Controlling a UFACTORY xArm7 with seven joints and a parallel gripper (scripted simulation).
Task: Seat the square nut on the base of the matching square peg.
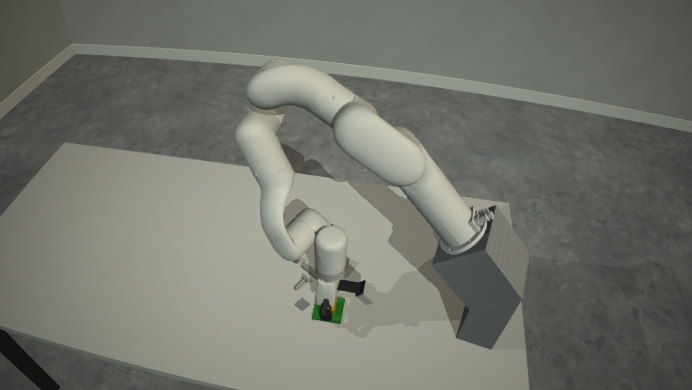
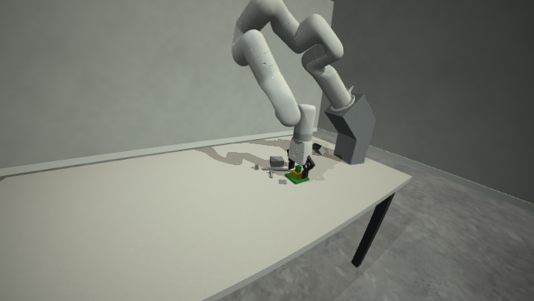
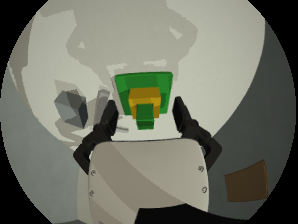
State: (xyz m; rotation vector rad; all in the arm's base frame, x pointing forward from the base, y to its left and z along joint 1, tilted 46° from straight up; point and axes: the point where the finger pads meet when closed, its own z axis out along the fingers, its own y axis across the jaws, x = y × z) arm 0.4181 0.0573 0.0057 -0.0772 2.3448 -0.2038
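My hand is 80 mm short of the small flat piece and 30 mm above it. From my hand the other things lie so: grey block 150 mm to the right, 20 mm below, 10 mm ahead; then thin grey bar 100 mm to the right, 40 mm ahead, 30 mm below; then small bolt 90 mm ahead, 80 mm to the right, 30 mm below.
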